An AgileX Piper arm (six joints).
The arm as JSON. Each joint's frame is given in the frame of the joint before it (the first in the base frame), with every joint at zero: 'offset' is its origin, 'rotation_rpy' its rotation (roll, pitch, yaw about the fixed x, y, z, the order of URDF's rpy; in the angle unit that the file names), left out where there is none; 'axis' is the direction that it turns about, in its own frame. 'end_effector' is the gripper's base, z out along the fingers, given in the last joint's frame.
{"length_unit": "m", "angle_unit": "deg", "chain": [
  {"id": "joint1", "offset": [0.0, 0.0, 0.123], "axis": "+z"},
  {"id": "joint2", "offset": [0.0, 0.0, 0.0], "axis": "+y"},
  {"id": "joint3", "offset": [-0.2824, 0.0, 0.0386], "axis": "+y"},
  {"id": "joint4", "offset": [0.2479, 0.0, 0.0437], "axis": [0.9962, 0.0, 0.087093]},
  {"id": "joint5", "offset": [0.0, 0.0, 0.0], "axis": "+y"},
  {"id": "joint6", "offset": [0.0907, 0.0, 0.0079], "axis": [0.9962, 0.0, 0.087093]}
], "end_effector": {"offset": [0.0, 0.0, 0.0], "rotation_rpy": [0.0, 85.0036, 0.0]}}
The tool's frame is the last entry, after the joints.
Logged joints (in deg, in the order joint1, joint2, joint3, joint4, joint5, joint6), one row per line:
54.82, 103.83, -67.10, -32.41, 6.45, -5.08
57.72, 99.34, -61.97, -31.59, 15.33, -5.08
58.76, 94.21, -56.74, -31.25, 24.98, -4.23
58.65, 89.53, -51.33, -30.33, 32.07, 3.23
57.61, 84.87, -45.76, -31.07, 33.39, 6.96
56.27, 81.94, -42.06, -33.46, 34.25, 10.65
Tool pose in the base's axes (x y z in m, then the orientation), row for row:
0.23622, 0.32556, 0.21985, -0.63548, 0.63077, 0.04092, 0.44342
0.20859, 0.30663, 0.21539, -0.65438, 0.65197, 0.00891, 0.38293
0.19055, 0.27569, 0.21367, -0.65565, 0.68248, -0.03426, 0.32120
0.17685, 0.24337, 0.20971, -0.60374, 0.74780, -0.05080, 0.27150
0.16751, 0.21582, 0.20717, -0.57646, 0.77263, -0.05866, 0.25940
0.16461, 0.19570, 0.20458, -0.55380, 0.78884, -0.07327, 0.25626
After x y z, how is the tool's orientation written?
As a quaternion, x y z w.
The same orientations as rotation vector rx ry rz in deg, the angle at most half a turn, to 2 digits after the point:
-90.29, 89.62, 5.81
-95.61, 95.26, 1.30
-98.68, 102.72, -5.16
-93.15, 115.38, -7.84
-89.49, 119.95, -9.11
-86.11, 122.66, -11.39

